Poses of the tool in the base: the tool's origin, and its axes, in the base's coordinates. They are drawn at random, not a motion.
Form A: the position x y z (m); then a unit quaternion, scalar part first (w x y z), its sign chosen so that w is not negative.
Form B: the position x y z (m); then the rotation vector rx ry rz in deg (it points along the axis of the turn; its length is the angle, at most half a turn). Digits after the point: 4 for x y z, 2 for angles.
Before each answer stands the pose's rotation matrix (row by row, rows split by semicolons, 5 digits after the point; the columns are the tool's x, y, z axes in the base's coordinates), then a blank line. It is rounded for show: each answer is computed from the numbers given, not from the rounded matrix.
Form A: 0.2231 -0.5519 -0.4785 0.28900 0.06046 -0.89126 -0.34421
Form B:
-0.82565 0.09118 -0.55677; -0.30672 0.75573 0.57861; 0.47353 0.64851 -0.59600

0.2231 -0.5519 -0.4785 9.25 -136.30 -52.64
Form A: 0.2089 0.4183 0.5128 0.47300 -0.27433 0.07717 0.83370
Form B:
-0.40203 -0.83102 -0.38442; 0.74634 -0.54063 0.38819; -0.53042 -0.13084 0.83758

0.2089 0.4183 0.5128 -38.47 10.82 116.90
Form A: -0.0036 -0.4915 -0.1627 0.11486 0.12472 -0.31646 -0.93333
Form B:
-0.94250 0.13547 -0.30551; -0.29334 -0.77332 0.56207; -0.16011 0.61937 0.76860

-0.0036 -0.4915 -0.1627 20.94 -53.14 -156.73
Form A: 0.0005 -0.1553 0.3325 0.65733 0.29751 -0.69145 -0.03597
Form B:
0.04120 -0.36414 -0.93043; -0.45872 0.82039 -0.34138; 0.88763 0.44087 -0.13324

0.0005 -0.1553 0.3325 38.61 -89.74 -4.67
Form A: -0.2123 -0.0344 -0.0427 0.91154 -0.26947 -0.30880 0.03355
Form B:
0.80703 0.10526 -0.58105; 0.22759 0.85252 0.47054; 0.54488 -0.51198 0.66406

-0.2123 -0.0344 -0.0427 -31.82 -36.47 3.96
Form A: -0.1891 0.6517 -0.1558 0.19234 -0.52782 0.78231 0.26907
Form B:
-0.36882 -0.92935 0.01690; -0.72233 0.29801 0.62404; -0.58498 0.21795 -0.78121

-0.1891 0.6517 -0.1558 -84.89 125.81 43.27
